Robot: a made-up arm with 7 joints.
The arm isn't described. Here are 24 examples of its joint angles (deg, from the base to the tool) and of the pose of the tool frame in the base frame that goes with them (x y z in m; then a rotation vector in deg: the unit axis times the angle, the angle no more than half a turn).
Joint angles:
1: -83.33 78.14 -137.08 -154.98 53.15 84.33 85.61
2: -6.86 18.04 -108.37 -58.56 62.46 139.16 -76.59
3: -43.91 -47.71 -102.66 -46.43 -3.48 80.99 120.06
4: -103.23 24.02 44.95 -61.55 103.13 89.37 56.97
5: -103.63 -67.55 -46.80 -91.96 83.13 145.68 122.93
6: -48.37 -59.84 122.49 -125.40 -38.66 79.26 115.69
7: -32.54 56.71 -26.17 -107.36 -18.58 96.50 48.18
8: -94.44 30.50 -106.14 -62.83 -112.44 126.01 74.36
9: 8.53 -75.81 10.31 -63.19 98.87 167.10 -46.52
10: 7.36 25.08 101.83 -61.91 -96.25 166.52 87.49
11: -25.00 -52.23 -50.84 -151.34 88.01 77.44 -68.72
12: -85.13 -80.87 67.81 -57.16 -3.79 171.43 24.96
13: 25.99 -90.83 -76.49 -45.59 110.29 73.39 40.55
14: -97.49 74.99 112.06 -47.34 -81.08 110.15 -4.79
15: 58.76 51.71 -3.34 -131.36 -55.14 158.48 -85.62
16: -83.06 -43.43 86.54 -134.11 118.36 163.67 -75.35
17: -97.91 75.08 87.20 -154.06 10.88 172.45 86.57
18: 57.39 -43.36 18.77 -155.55 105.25 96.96 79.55
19: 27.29 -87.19 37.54 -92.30 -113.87 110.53 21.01
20: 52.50 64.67 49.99 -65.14 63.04 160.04 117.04
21: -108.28 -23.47 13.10 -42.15 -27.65 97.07 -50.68
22: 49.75 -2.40 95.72 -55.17 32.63 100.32 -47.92
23: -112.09 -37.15 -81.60 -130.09 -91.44 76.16 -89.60
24: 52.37 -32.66 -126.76 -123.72 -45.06 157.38 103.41
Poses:
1: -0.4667 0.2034 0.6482 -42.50 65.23 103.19
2: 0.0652 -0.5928 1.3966 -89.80 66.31 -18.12
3: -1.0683 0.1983 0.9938 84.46 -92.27 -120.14
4: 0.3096 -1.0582 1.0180 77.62 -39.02 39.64
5: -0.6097 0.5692 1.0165 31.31 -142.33 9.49
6: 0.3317 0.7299 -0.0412 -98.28 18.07 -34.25
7: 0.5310 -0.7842 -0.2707 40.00 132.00 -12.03
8: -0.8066 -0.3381 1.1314 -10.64 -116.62 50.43
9: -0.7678 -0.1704 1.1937 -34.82 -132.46 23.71
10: 0.0437 0.6299 1.2457 -10.55 -72.06 85.00
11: 0.1124 -0.6319 0.6054 -19.45 -73.76 45.90
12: 0.4231 1.1599 0.6084 -138.35 -39.75 20.29
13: -0.8653 -1.0322 0.4352 0.81 -116.88 74.66
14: 0.4442 -1.0765 0.8413 -38.14 31.53 16.18
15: 0.2656 0.5773 -0.2650 40.15 17.27 -70.66
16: 0.7385 0.0015 0.5015 -55.72 18.48 37.41
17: 0.7563 -0.1557 0.2141 100.52 36.62 12.84
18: 0.1899 0.5704 0.5780 65.51 115.42 64.44
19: -0.7182 0.2910 1.0456 -92.56 -20.88 -73.84
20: 0.3977 1.1664 0.1981 86.08 108.19 -1.29
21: 0.2003 -0.0784 1.5708 -52.15 113.02 -24.40
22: -0.5472 0.2898 1.4020 16.00 79.72 -92.66
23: -0.7176 0.2386 0.4250 57.97 28.76 39.63
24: 0.3433 -0.9019 0.3338 39.08 26.81 -55.89
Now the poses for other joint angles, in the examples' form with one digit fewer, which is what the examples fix.
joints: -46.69 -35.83 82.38 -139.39 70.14 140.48 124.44
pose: 0.692 0.390 0.469 64.5 41.6 -33.8
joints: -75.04 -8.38 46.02 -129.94 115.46 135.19 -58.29
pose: 0.668 -0.503 0.513 -1.0 -14.5 24.3
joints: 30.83 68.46 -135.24 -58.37 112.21 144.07 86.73
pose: 0.831 0.015 1.185 17.0 -48.3 -12.1
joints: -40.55 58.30 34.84 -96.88 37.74 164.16 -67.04
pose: 1.074 -0.314 0.013 -31.9 14.6 75.4
